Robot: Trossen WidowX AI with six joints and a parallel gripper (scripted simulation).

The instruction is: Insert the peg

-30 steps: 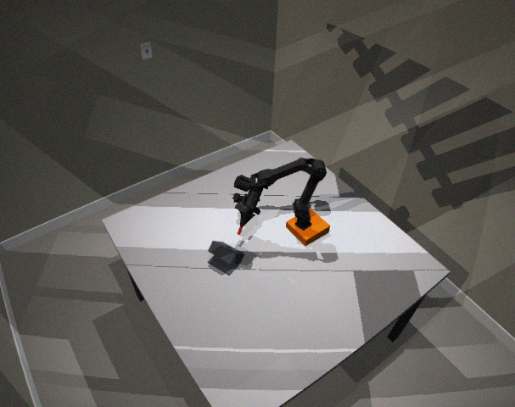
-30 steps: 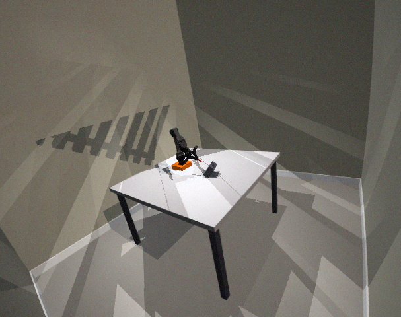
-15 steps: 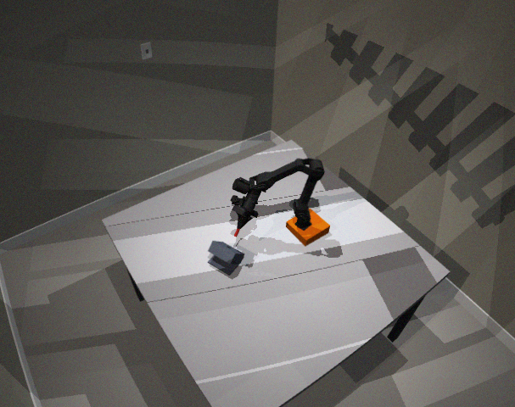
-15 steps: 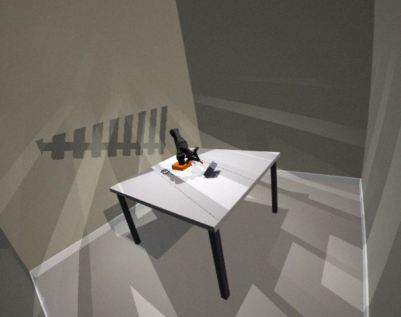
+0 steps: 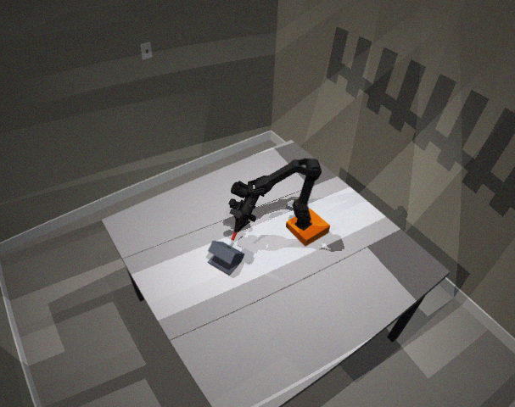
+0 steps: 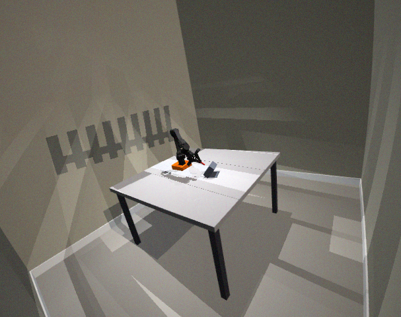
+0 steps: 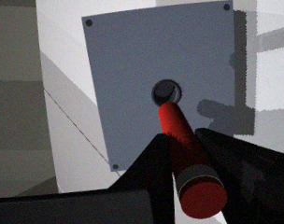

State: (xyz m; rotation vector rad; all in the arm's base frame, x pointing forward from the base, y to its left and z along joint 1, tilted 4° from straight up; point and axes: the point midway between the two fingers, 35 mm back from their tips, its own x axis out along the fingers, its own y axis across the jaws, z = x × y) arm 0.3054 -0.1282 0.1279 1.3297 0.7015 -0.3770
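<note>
Now: the grey sloped panel 7 cm ahead of my gripper tip, 2 cm to the left of it and 7 cm below it. From my gripper tip the other things lie so: red peg 1 cm behind, 1 cm above.
</note>
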